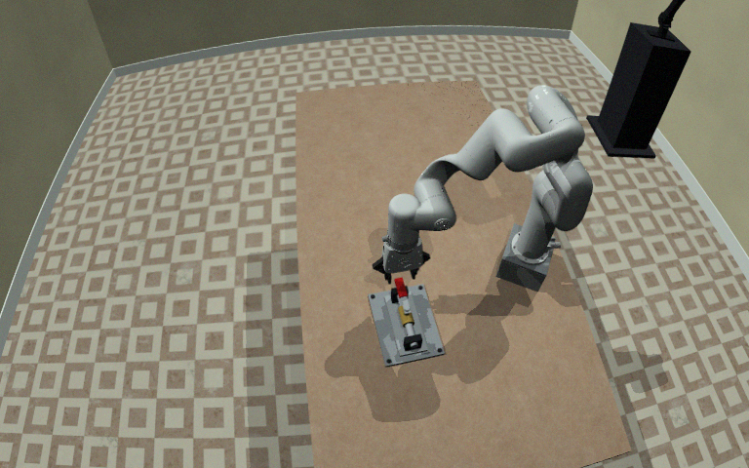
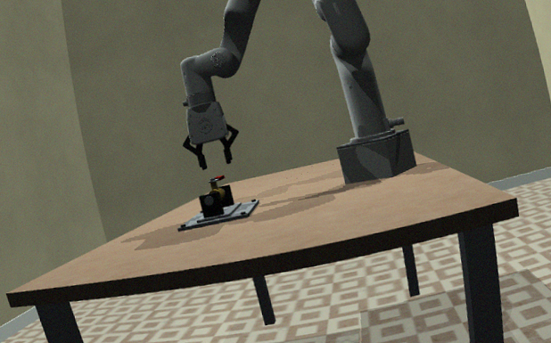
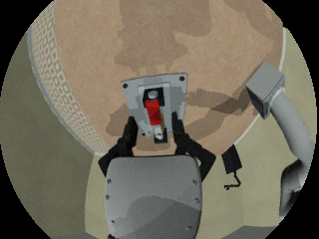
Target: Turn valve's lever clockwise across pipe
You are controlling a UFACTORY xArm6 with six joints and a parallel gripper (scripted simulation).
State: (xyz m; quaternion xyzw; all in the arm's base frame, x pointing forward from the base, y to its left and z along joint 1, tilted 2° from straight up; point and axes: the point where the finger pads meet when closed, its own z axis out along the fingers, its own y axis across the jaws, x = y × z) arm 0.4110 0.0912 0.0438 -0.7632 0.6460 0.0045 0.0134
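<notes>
The red lever is 50 mm to the left of my hand, 50 mm below it and 10 mm behind it. From my hand the other things lie so: base plate: 130 mm below, 90 mm to the left, 10 mm behind.
</notes>
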